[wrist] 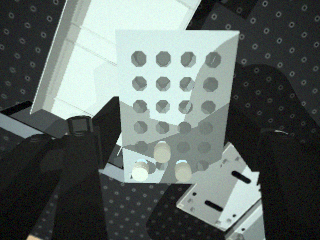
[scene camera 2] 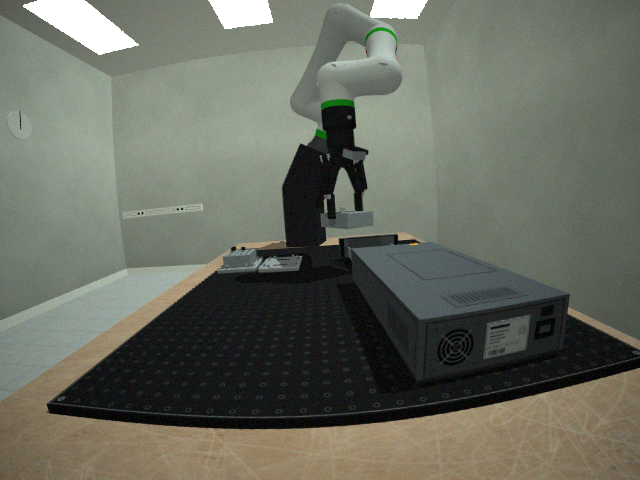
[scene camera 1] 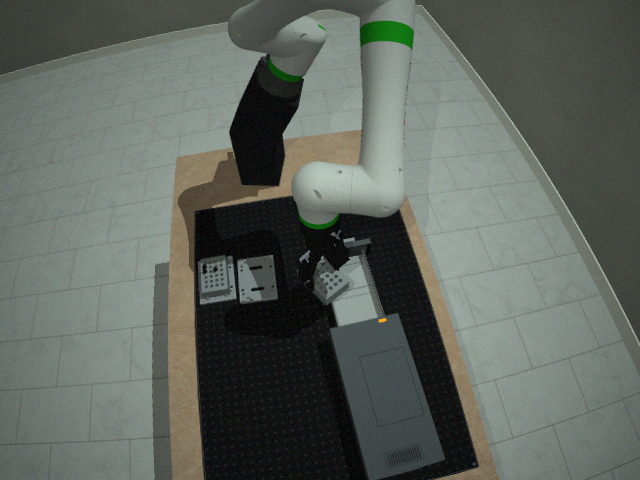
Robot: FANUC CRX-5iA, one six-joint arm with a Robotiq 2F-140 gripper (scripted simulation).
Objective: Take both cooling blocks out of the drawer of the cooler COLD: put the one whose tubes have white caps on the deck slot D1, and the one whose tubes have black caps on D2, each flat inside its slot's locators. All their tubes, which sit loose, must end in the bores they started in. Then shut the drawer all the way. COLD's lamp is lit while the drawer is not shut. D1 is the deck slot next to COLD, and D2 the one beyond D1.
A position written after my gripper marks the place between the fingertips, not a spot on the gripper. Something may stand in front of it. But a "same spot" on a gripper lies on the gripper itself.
My gripper shows in the wrist view [172, 112], in scene camera 2 and in scene camera 1. The same spot on my gripper: [scene camera 1: 307, 264] is [scene camera 2: 327, 162].
